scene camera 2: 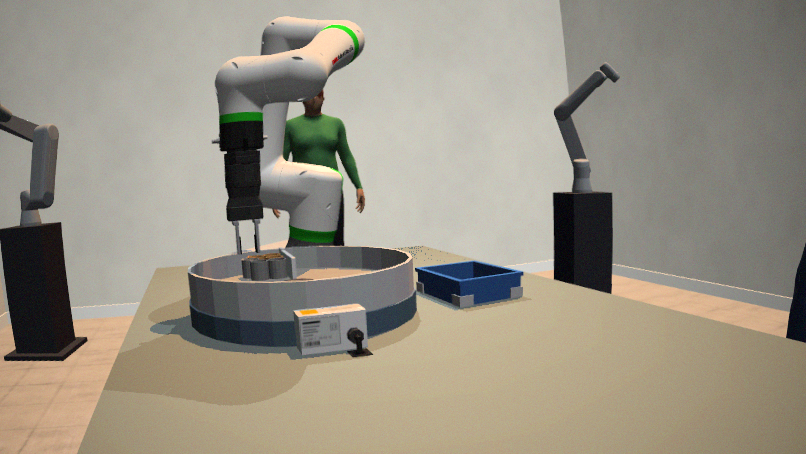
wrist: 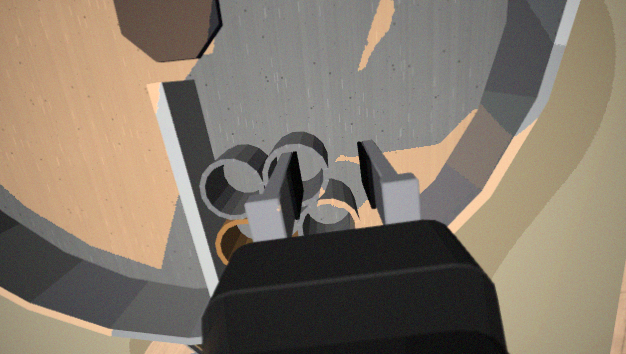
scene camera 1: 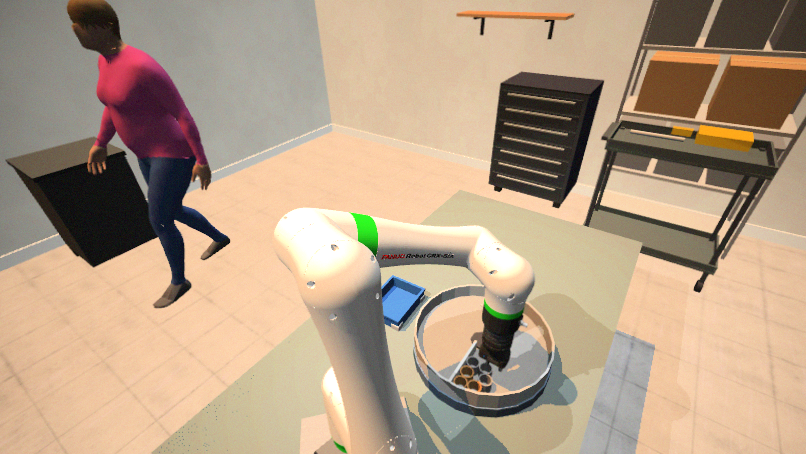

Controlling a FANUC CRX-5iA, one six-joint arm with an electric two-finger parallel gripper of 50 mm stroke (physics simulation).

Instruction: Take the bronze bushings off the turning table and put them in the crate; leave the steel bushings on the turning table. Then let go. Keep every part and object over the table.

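Frame: origin at the arm's base, x ahead, y left, z up, level; millimetres.
Where they show: gripper, fingertip midpoint: [scene camera 2: 248, 253] [wrist: 329, 167] [scene camera 1: 494, 365].
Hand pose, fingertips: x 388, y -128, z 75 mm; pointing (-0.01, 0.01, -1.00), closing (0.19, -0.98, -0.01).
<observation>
After its pixels a point has its place.
My gripper [scene camera 1: 499, 367] {x 388, y -128, z 75 mm} [scene camera 2: 248, 250] {x 388, y -128, z 75 mm} [wrist: 329, 167] {x 388, y -128, z 75 mm} is open and empty, pointing down over the turning table [scene camera 2: 338, 287] {x 670, y 32, z 51 mm} [wrist: 75, 280] {x 282, y 56, z 36 mm}. In the wrist view its left finger overlaps one steel bushing [wrist: 300, 139] {x 396, y -110, z 44 mm}; another steel bushing [wrist: 342, 192] {x 362, y -137, z 41 mm} lies below the gap, and a third steel bushing [wrist: 252, 155] {x 383, y -80, z 39 mm} stands at the left. A bronze bushing [wrist: 235, 241] {x 319, y -65, z 34 mm} is partly hidden by the finger and gripper body. In scene camera 1 bronze bushings [scene camera 1: 476, 387] {x 323, y -118, z 30 mm} stand upright, clustered with the steel ones beside a thin straight bar [wrist: 182, 175] {x 377, y -47, z 65 mm}. The blue crate [scene camera 1: 401, 298] {x 454, y 321, z -29 mm} [scene camera 2: 439, 284] {x 438, y 245, z -5 mm} shows no part inside.
The turning table has a raised rim. A white labelled box [scene camera 2: 321, 332] {x 721, y -1, z -4 mm} with a black knob [scene camera 2: 355, 335] {x 729, y 47, z -9 mm} stands against its outside. The crate stands beside the turning table on the table [scene camera 2: 507, 383] {x 917, y 205, z -34 mm}. A brown many-sided shape [wrist: 167, 30] {x 455, y -29, z 27 mm} shows at the wrist view's top. People stand away from the table.
</observation>
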